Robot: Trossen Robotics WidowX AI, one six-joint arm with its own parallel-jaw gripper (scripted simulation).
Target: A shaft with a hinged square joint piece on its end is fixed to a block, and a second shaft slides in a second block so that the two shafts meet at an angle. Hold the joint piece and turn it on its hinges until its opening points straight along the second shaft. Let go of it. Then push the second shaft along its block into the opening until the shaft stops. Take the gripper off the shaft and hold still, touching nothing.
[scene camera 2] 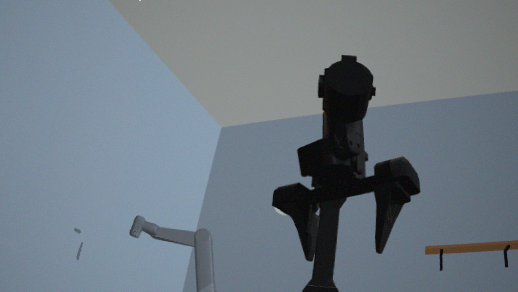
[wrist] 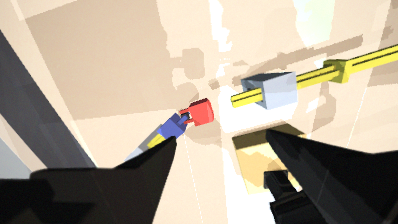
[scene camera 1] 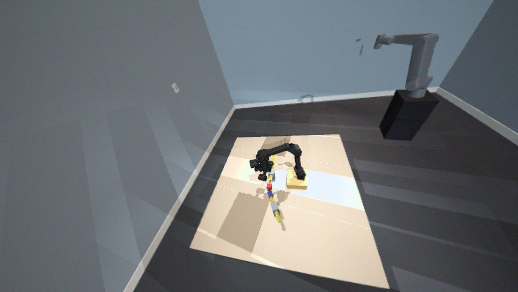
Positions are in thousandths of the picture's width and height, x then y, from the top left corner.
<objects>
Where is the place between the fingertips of my gripper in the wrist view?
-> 554, 614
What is my gripper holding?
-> Nothing.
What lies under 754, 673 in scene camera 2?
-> My gripper.
</objects>
